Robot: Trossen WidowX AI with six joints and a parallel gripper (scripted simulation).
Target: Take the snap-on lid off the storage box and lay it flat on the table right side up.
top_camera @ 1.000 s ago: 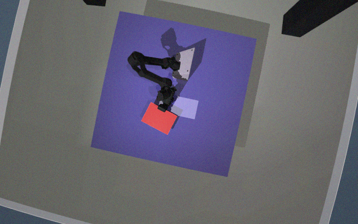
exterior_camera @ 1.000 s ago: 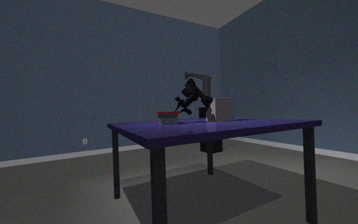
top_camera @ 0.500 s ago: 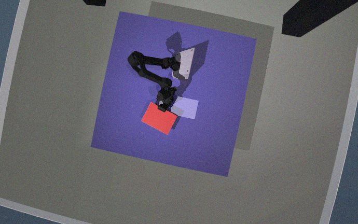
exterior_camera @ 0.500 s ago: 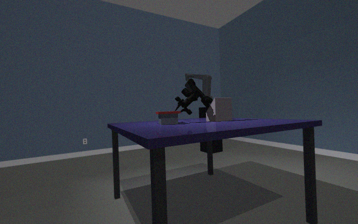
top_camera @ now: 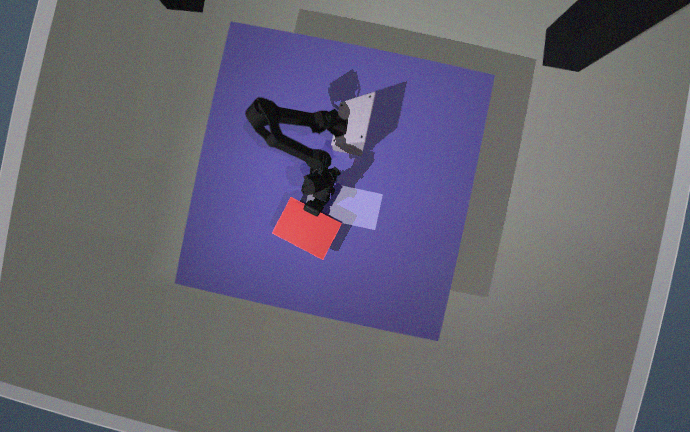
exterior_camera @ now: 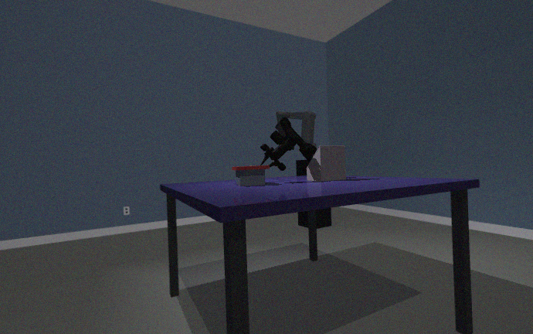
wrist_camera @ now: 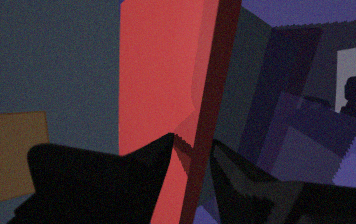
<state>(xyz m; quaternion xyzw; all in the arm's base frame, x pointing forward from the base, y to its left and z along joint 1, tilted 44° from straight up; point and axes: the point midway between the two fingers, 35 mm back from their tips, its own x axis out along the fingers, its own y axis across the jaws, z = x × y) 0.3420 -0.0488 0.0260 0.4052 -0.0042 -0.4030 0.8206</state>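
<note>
My gripper tip is 7 cm short of the red lid and 2 cm to the left of it. From my gripper tip the other things lie so: grey storage box: 7 cm ahead, 4 cm below, 2 cm to the right.
</note>
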